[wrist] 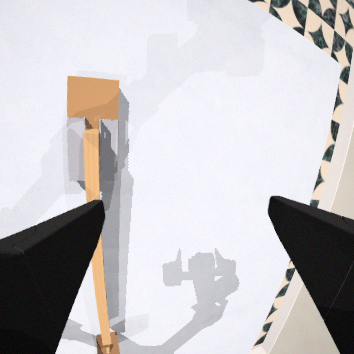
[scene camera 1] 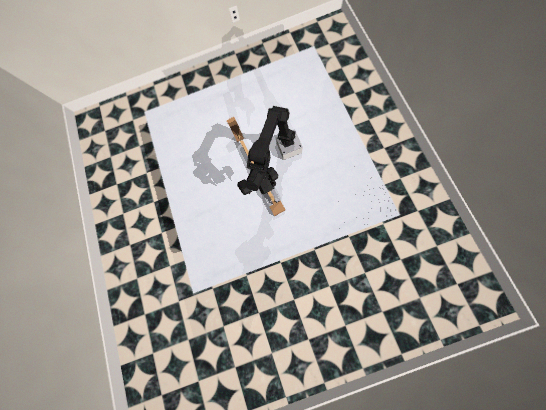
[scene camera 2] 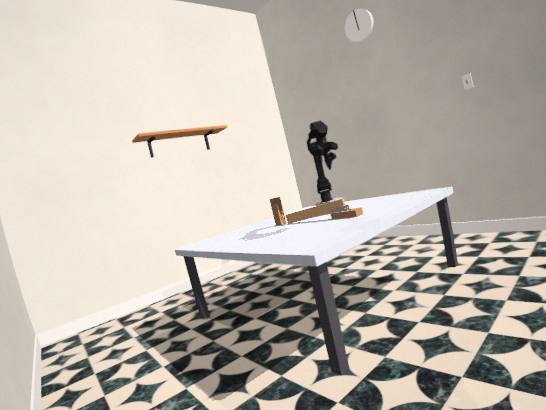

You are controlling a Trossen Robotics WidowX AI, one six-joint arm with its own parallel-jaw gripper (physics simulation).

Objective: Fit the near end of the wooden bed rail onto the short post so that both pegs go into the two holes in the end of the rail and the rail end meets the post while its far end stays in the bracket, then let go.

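Frame: origin at the arm's base, x ahead, y left, z up, level; millimetres.
Seen in the pictures: gripper, fingertip midpoint: [wrist: 187, 206] [scene camera 2: 325, 167]; arm's base at its link origin: [scene camera 1: 287, 141] [scene camera 2: 327, 200].
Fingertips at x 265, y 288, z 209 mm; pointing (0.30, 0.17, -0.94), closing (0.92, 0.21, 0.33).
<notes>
Offsets run from my fingertips to a thing's top centre. "spot": to the spot under its first point. Level surfaces: height alone.
The wooden rail [scene camera 1: 244, 148] [scene camera 2: 315, 211] [wrist: 92, 165] stands on edge and spans from the short post @(spot: dx +14, dy -463, dz -109 mm) [scene camera 1: 232, 123] [scene camera 2: 277, 211] to the bracket @(spot: dx -64, dy +76, dz -253 mm) [scene camera 1: 277, 208] [scene camera 2: 348, 213] [wrist: 93, 95]. Its far end is between the bracket's grey cheeks, its top above the bracket's wooden block in scene camera 2. Its near end is close to the post, which shows partly at the wrist view's bottom edge; whether the pegs are in the holes cannot be told. My gripper [scene camera 1: 257, 182] [scene camera 2: 334, 156] [wrist: 187, 206] is open and empty above the rail, whose middle passes beneath the left finger in the wrist view.
The arm's base [scene camera 1: 290, 148] stands on the white table @(dz -289 mm) [scene camera 1: 200, 250] [scene camera 2: 240, 245], to one side of the rail. The arm arches over the rail and hides its middle in scene camera 1. A wall shelf [scene camera 2: 180, 133] is on the pale wall beyond the table.
</notes>
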